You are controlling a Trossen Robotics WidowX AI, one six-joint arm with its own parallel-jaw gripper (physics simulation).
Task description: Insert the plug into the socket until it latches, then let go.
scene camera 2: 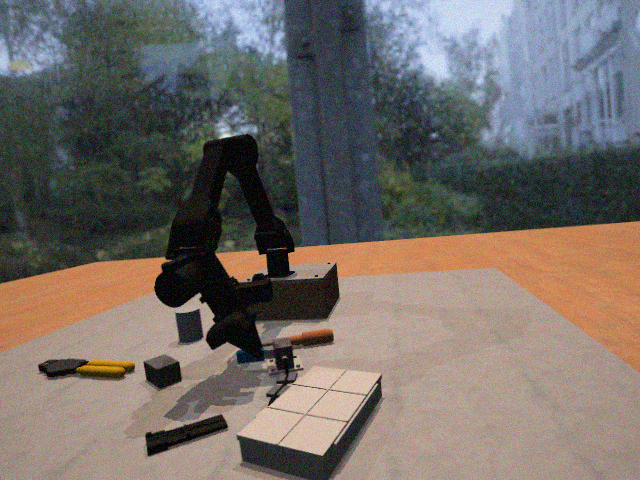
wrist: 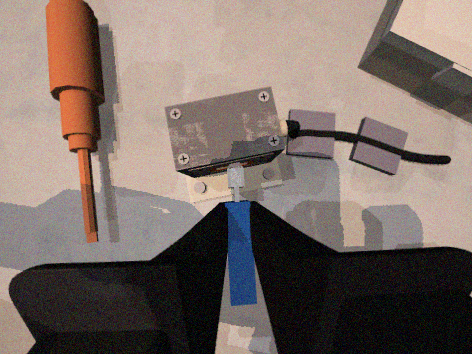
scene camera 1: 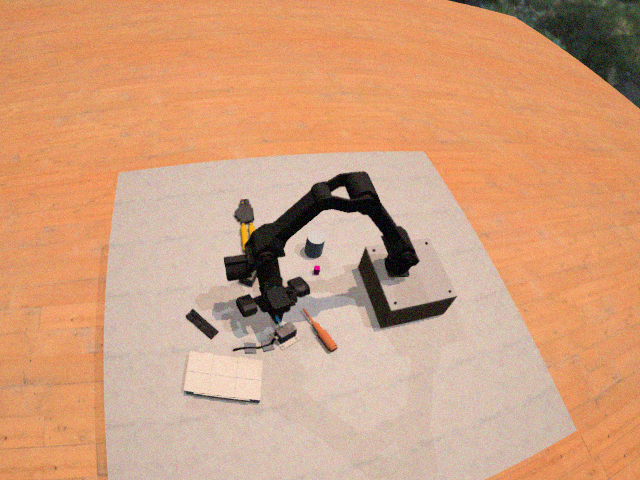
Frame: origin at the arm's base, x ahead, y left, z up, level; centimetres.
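Seen in the pictures: gripper, fingertip midpoint: [scene camera 2: 261, 355] [wrist: 237, 209] [scene camera 1: 277, 321]; arm's base, link origin: [scene camera 2: 279, 275] [scene camera 1: 396, 267].
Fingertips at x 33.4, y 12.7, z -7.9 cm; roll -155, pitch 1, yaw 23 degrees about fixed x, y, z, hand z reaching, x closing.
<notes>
Pixels of each thing's top centre, then the offset from my fingertips to it. "*": a spot on its surface instead.
- blue body, top centre: [wrist: 239, 231] [scene camera 2: 255, 349] [scene camera 1: 276, 316] dy -0.8, dx +0.4, dz +1.2 cm
- grey box, top centre: [wrist: 233, 125] [scene camera 2: 282, 342] [scene camera 1: 284, 330] dy +3.6, dx -1.6, dz +2.0 cm
- orange screwdriver, top centre: [wrist: 63, 110] [scene camera 2: 295, 334] [scene camera 1: 318, 326] dy +1.6, dx -10.9, dz +0.2 cm
- black cable, surface spot: [wrist: 345, 136] * dy +6.8, dx +4.9, dz -1.9 cm
- white-topped box, top centre: [scene camera 2: 317, 400] [scene camera 1: 223, 375] dy +16.5, dx +14.2, dz +1.0 cm
- black bar, top centre: [scene camera 2: 186, 425] [scene camera 1: 201, 322] dy +0.5, dx +20.8, dz -1.0 cm
- yellow-handled pliers, surface spot: [scene camera 2: 87, 367] * dy -32.5, dx +10.4, dz -0.6 cm
- dark cylinder, top centre: [scene camera 2: 187, 309] [scene camera 1: 316, 236] dy -26.1, dx -11.9, dz +4.5 cm
The plug has a blue body [scene camera 1: 277, 318] [scene camera 2: 248, 355] [wrist: 240, 255] and a clear tip that points at the socket's front face in the wrist view. The socket is a grey box [scene camera 1: 285, 332] [scene camera 2: 283, 353] [wrist: 225, 129] with screws on top, on a pale base plate with bolts. The tip overlaps the lower front edge of the box in the wrist view; whether it is inside the opening cannot be told. My gripper [wrist: 237, 209] is shut on the blue body near its tip end, right in front of the socket. The socket's opening is mostly hidden under the top edge.
An orange screwdriver [scene camera 1: 323, 334] [scene camera 2: 310, 337] [wrist: 77, 75] lies beside the socket. A black cable [wrist: 345, 136] runs from its other side over two grey blocks. Near it are a white-topped box [scene camera 1: 223, 376] [scene camera 2: 315, 403], a black bar [scene camera 1: 201, 323] [scene camera 2: 186, 434], yellow-handled pliers [scene camera 1: 244, 222] [scene camera 2: 87, 367] and a dark cylinder [scene camera 1: 314, 248] [scene camera 2: 189, 326].
</notes>
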